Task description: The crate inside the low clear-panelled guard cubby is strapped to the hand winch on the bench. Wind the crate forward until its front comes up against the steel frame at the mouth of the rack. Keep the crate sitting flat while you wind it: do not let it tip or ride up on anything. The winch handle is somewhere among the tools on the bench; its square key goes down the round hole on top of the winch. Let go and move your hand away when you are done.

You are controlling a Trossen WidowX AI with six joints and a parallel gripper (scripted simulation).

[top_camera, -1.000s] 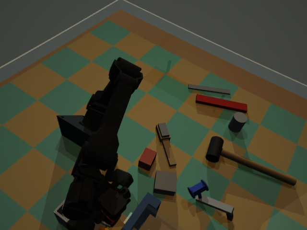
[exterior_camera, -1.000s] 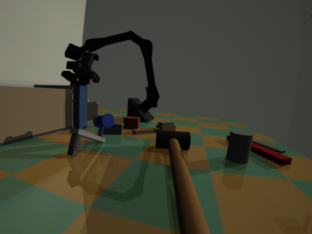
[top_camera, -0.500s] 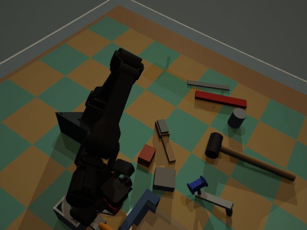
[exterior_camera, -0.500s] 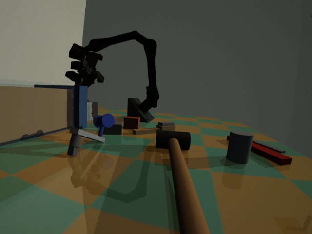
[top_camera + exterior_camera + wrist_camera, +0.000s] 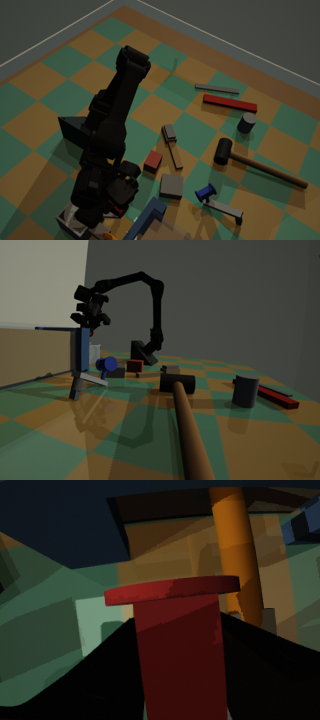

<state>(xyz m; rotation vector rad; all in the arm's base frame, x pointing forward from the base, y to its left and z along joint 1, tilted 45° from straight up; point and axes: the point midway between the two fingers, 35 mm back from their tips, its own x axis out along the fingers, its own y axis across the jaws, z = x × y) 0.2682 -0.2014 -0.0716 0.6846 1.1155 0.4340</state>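
My gripper tip is now 50 mm past the red-knobbed winch handle, 30 mm above it and 20 mm to the left of it. From my gripper tip the other things lie so: red cylindrical grip: 20 mm behind; grey block: 200 mm to the left, 120 mm below, 60 mm ahead; boxy winch: 110 mm behind, 100 mm below, 60 mm to the right.
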